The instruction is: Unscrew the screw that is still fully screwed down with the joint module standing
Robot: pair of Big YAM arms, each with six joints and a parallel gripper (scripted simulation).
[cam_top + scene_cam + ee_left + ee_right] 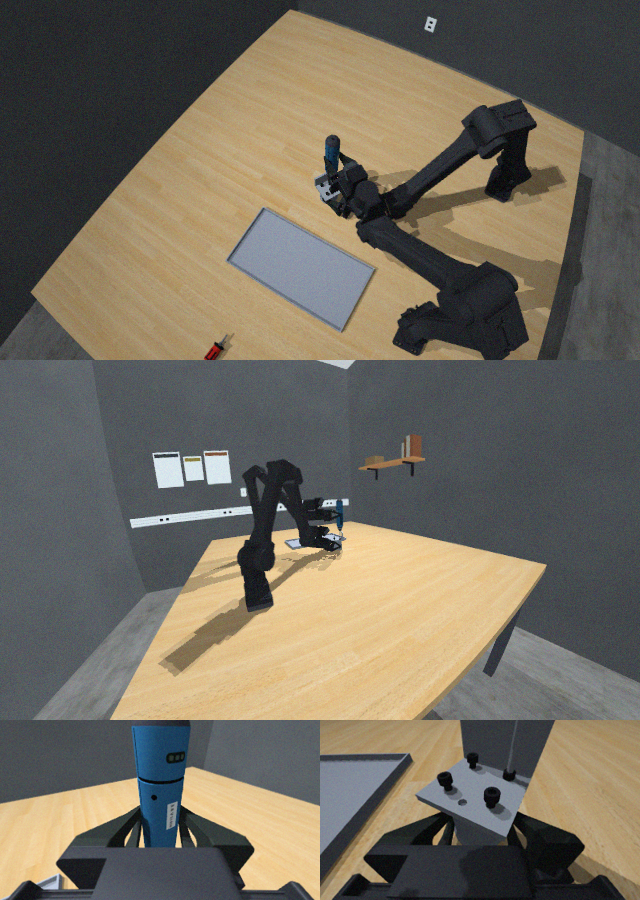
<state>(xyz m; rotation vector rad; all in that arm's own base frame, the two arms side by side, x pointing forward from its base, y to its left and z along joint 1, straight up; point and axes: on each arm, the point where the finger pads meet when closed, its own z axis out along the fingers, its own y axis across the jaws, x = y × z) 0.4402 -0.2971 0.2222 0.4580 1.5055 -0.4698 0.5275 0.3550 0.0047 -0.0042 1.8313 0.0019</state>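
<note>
My right hand is 1 cm below the joint module. Also, from my right hand: grey bracket: 5 cm above; grey tray: 8 cm behind, 25 cm to the left, 2 cm below.
</note>
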